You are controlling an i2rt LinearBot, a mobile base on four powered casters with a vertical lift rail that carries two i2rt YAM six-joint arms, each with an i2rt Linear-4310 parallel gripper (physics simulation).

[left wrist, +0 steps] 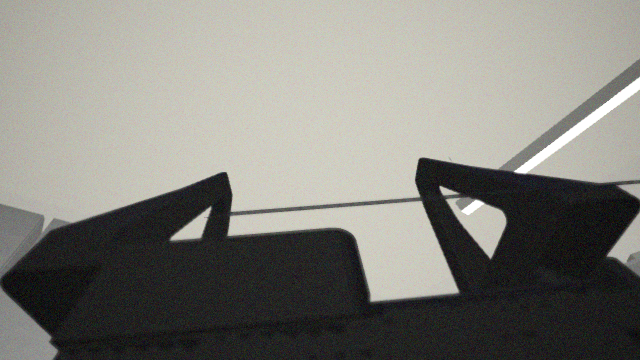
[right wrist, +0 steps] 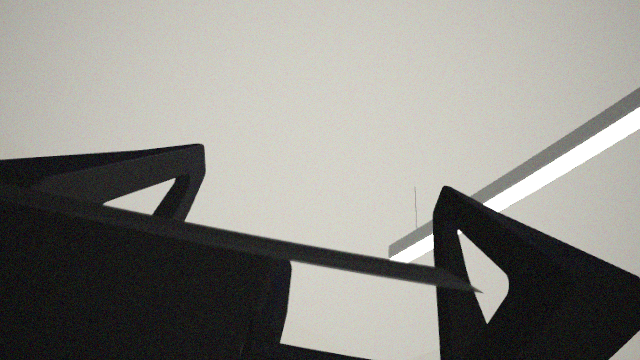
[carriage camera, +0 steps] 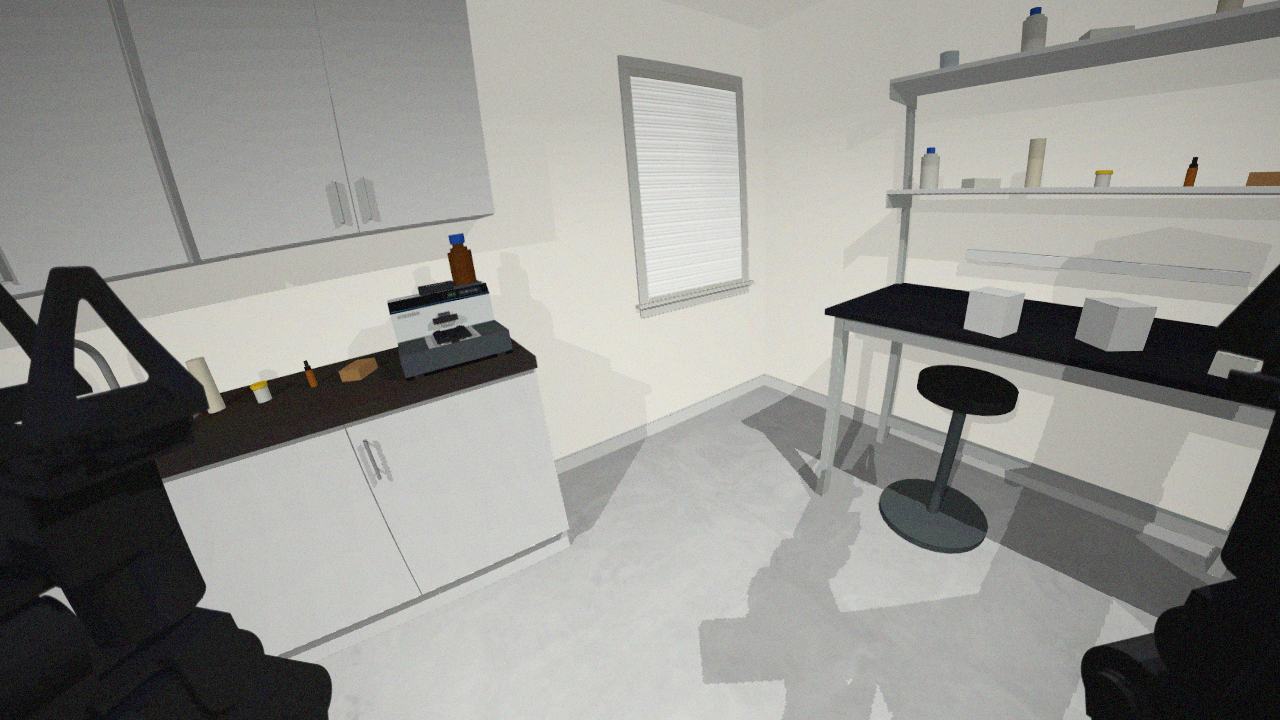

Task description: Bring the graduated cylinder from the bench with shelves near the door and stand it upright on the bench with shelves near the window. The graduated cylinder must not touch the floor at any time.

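Places are measured from the left arm's base along level axes (x ahead, y left, z up), in centimetres.
Where they show: left gripper, fingertip midpoint: (left wrist: 324,176) (carriage camera: 21,275); right gripper, fingertip midpoint: (right wrist: 319,178).
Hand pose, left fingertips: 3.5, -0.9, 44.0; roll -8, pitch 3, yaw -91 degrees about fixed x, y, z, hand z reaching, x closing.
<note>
Each offset is from my left fingertips to the top centre of the thing, as dx, dy, dz. "pt": to the spot under its first point. Level surfaces: height alone.
A bench with shelves (carriage camera: 1114,391) stands at the right of the carriage view, beside the window. On its lower shelf stands a tall beige cylinder (carriage camera: 1035,162); another tall beige cylinder @[pt +72.7, +113.6, -33.5] (carriage camera: 207,385) stands on the left counter. I cannot tell if either is the graduated cylinder; no markings show. My left gripper (left wrist: 324,176) is open and empty, with light ceiling or wall behind its fingers; it is partly visible at the carriage view's left edge. My right gripper (right wrist: 319,178) is open and empty too; its arm shows at the carriage view's right edge. Both are well away from the cylinders.
A window (carriage camera: 687,188) is in the middle. A stool @[+115.5, -146.1, -67.7] (carriage camera: 966,390) stands before the bench, which bears white boxes @[+101.7, -138.4, -29.3] (carriage camera: 993,311) @[+82.9, -165.5, -29.3] (carriage camera: 1114,324). The left counter @[dz -42.7] (carriage camera: 268,426) bears an instrument (carriage camera: 452,329) with a brown bottle @[pt +123.5, +40.5, -11.6] (carriage camera: 460,262) on top. Cabinets (carriage camera: 241,116) hang above.
</note>
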